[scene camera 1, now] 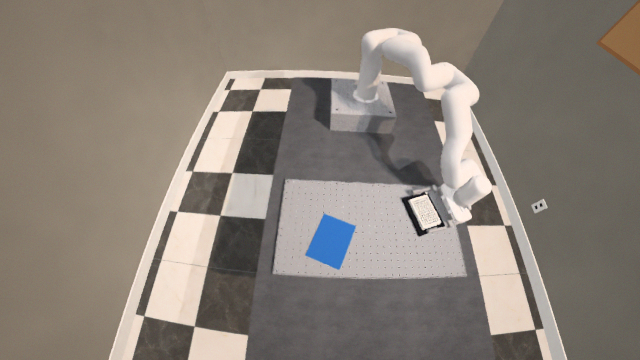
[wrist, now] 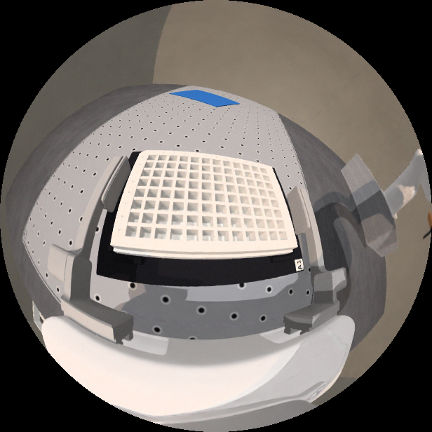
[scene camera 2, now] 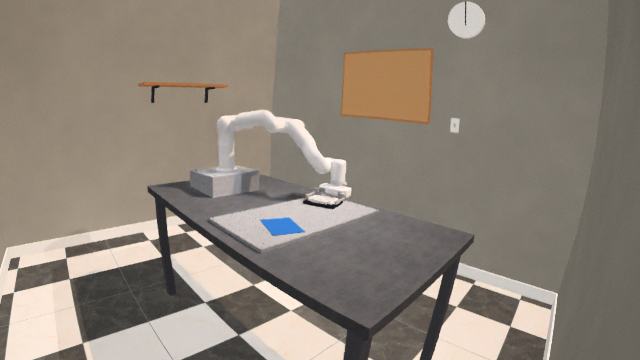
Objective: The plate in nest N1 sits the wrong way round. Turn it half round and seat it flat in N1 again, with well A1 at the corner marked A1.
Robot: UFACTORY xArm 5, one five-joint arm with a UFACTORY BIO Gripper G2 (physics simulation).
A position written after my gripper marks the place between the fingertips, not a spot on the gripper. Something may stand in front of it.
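Observation:
My gripper (scene camera 1: 419, 211), (wrist: 216, 171). White well plate (wrist: 176, 204). Flat blue rectangle (scene camera 1: 330, 243). Black nest (wrist: 154, 270).

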